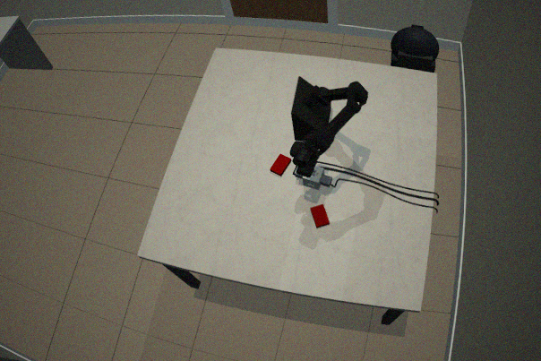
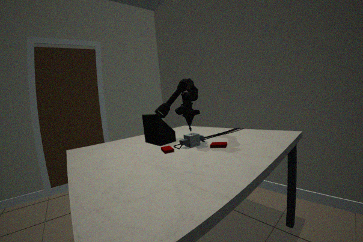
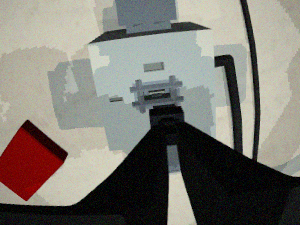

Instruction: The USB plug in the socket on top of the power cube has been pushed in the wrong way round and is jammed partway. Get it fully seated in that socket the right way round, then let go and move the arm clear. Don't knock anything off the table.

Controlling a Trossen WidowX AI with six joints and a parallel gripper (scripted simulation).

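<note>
My gripper tip is now 20 mm above the dark USB plug. Also, from my gripper tip: USB socket 70 mm below.
</note>
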